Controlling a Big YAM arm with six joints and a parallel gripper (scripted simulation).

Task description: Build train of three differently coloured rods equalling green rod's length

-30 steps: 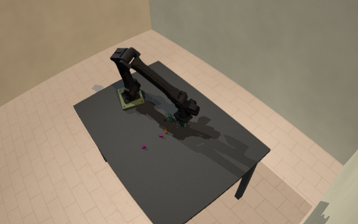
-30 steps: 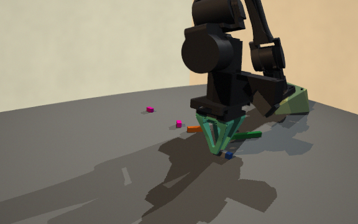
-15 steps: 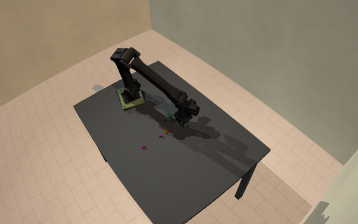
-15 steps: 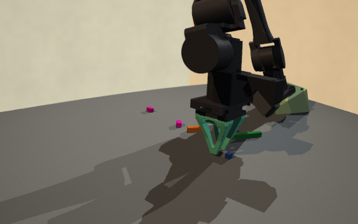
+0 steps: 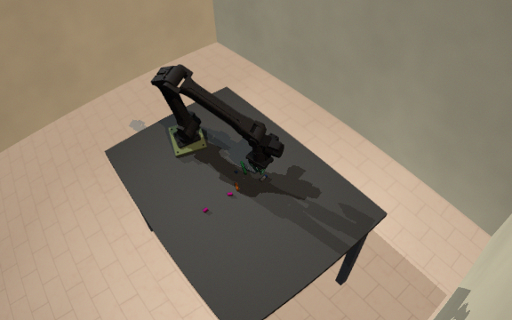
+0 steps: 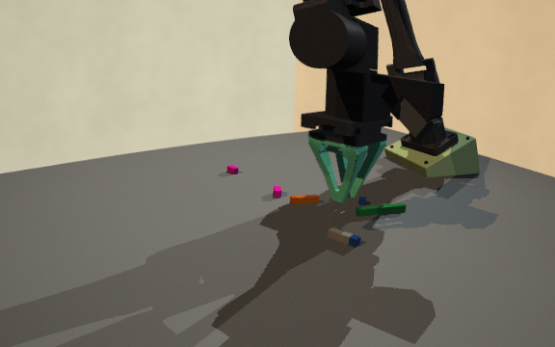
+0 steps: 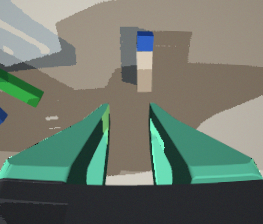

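Right now my hand is 50 mm above the grey rod, 10 mm to the right of it and 10 mm short of it. Round my hand: magenta rod (160 mm to the right, 50 mm below, 10 mm ahead); orange rod (110 mm to the right, 50 mm below, 10 mm behind); green rod (100 mm behind, 50 mm below, 40 mm to the right).
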